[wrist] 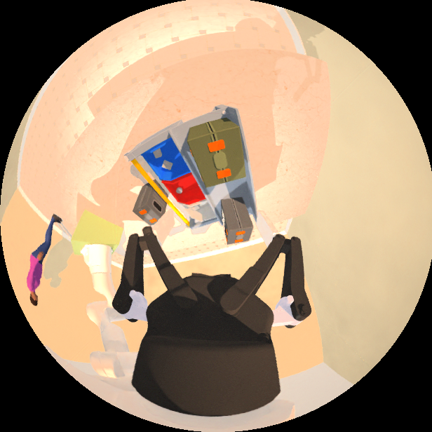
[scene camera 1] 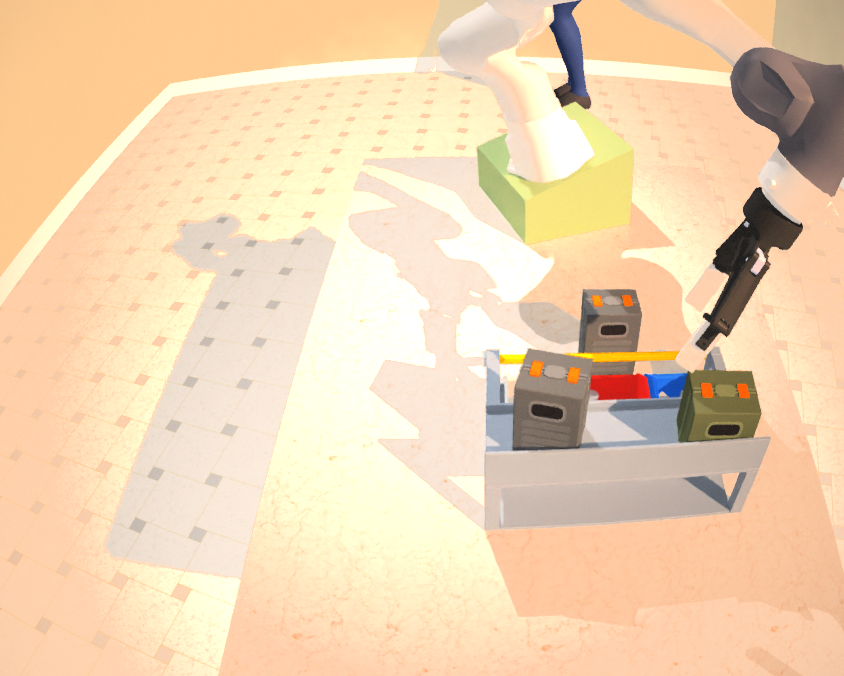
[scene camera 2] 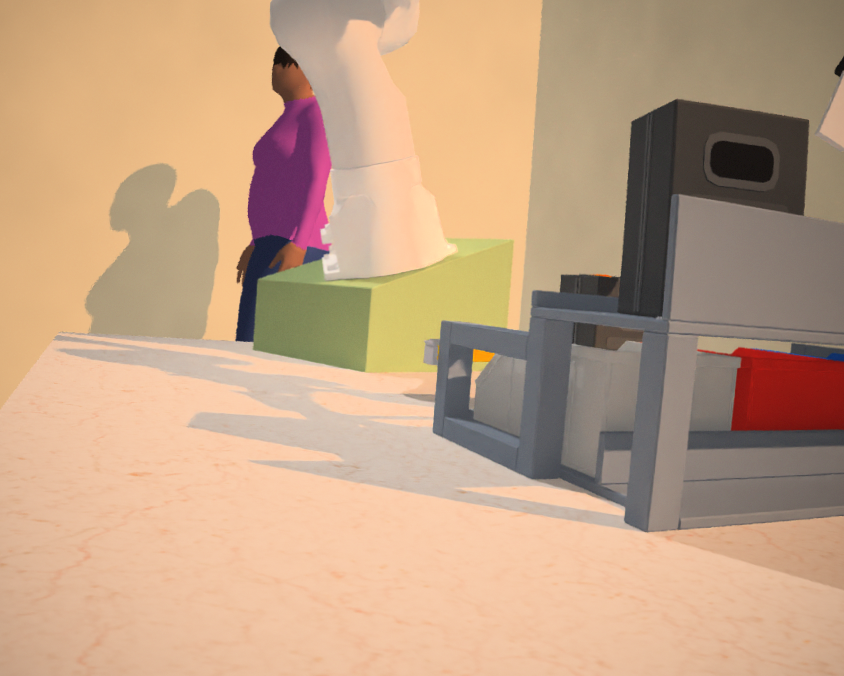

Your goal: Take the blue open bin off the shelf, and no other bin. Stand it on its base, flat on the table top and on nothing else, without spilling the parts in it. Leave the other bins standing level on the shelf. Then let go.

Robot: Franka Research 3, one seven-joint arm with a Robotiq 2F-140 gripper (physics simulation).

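The blue open bin [scene camera 1: 669, 385] [wrist: 173, 149] stands in the shelf [scene camera 1: 605, 464] [scene camera 2: 545, 394], at the end below the olive case; small grey parts lie in it. The red bin [scene camera 1: 619, 387] [scene camera 2: 789, 390] [wrist: 194, 194] stands beside it, with a round part in it. A pale grey bin [scene camera 2: 627, 394] stands beyond the red one. A yellow bar [scene camera 1: 634, 357] [wrist: 155, 187] runs along the bins' open side. My gripper [scene camera 1: 696, 322] [wrist: 215, 216] is open and empty, above the shelf's yellow-bar side near the blue bin. One fingertip shows at the right edge in scene camera 2.
On the shelf's top stand an olive case [scene camera 1: 718, 408] [wrist: 200, 150] and a grey case [scene camera 1: 553, 387] [scene camera 2: 739, 200] [wrist: 237, 220]. Another grey case [scene camera 1: 611, 345] [wrist: 145, 204] stands on the table past the yellow bar. The arm's green base block [scene camera 1: 577, 207] [scene camera 2: 317, 320] is farther back.
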